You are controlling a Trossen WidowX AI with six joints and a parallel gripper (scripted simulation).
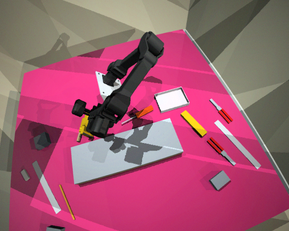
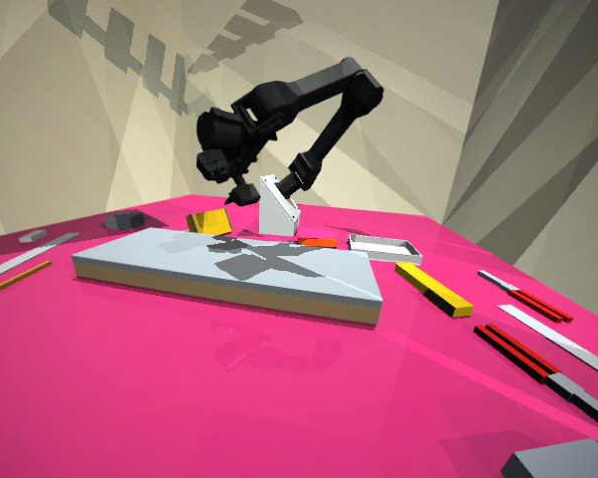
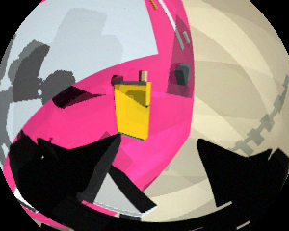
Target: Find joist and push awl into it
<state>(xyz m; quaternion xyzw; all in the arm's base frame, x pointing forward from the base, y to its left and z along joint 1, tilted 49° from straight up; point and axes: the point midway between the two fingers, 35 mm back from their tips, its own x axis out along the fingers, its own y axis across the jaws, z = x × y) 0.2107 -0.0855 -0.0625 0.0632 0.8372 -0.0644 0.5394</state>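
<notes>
Now: gripper tip 11 cm above the yellow stud finder, 5 cm to the left of it and 4 cm past it. From my gripper tip the other things lie so: pencil 33 cm ahead, 20 cm to the right, 13 cm below; then grey tray 44 cm to the left, 12 cm below, 4 cm behind; then awl 13 cm below, 9 cm to the right, 2 cm behind.
</notes>
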